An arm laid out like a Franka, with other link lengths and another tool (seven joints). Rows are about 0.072 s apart.
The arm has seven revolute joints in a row. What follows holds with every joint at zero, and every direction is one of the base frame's.
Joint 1 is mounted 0.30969 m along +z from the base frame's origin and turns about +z.
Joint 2 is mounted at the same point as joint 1 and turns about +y.
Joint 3 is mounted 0.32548 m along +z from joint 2 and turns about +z.
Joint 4 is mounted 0.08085 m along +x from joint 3 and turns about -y.
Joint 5 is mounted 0.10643 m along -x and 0.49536 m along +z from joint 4 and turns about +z.
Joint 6 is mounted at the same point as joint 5 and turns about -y.
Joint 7 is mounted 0.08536 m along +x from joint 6 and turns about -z.
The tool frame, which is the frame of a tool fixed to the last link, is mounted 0.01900 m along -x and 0.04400 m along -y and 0.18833 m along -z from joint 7; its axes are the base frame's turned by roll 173.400, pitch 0.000 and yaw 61.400 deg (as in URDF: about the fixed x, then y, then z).
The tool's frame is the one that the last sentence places.
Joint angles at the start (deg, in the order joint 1, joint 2, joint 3, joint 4, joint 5, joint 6, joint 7):
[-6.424, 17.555, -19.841, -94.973, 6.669, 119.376, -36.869]
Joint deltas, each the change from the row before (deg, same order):
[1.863, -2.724, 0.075, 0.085, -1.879, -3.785, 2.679]
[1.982, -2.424, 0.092, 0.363, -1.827, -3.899, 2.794]
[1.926, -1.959, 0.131, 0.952, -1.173, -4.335, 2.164]
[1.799, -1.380, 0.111, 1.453, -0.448, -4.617, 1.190]
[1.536, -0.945, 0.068, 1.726, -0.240, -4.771, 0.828]
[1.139, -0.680, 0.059, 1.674, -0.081, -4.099, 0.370]
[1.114, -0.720, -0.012, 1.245, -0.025, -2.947, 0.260]
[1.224, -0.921, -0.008, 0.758, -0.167, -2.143, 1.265]
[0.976, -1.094, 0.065, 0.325, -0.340, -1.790, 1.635]
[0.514, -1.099, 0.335, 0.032, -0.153, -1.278, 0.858]
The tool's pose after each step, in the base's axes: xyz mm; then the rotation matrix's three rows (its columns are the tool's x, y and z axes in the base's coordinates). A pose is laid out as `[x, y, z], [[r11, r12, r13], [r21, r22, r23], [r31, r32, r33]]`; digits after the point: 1 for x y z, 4 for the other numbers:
[697.0, -340.1, 370.0], [[0.3373, 0.9176, 0.2105], [0.9412, -0.3241, -0.0951], [-0.0190, 0.2302, -0.9730]]
[692.5, -313.8, 397.6], [[0.3398, 0.9217, 0.1870], [0.9401, -0.3271, -0.0961], [-0.0274, 0.2084, -0.9777]]
[687.8, -287.2, 424.3], [[0.3366, 0.9277, 0.1617], [0.9411, -0.3258, -0.0903], [-0.0311, 0.1826, -0.9827]]
[683.3, -261.4, 448.4], [[0.3232, 0.9368, 0.1336], [0.9459, -0.3155, -0.0760], [-0.0291, 0.1510, -0.9881]]
[677.1, -239.2, 469.9], [[0.3096, 0.9456, 0.0999], [0.9505, -0.3047, -0.0616], [-0.0278, 0.1140, -0.9931]]
[670.7, -222.2, 488.9], [[0.2955, 0.9527, 0.0717], [0.9550, -0.2925, -0.0494], [-0.0261, 0.0831, -0.9962]]
[665.5, -207.3, 505.6], [[0.2812, 0.9580, 0.0562], [0.9594, -0.2793, -0.0406], [-0.0232, 0.0653, -0.9976]]
[659.8, -192.3, 520.9], [[0.2820, 0.9582, 0.0482], [0.9592, -0.2804, -0.0374], [-0.0224, 0.0568, -0.9981]]
[652.2, -180.5, 534.2], [[0.2919, 0.9556, 0.0406], [0.9561, -0.2905, -0.0377], [-0.0242, 0.0498, -0.9985]]
[645.4, -171.1, 544.9], [[0.2923, 0.9556, 0.0378], [0.9561, -0.2911, -0.0341], [-0.0216, 0.0461, -0.9987]]

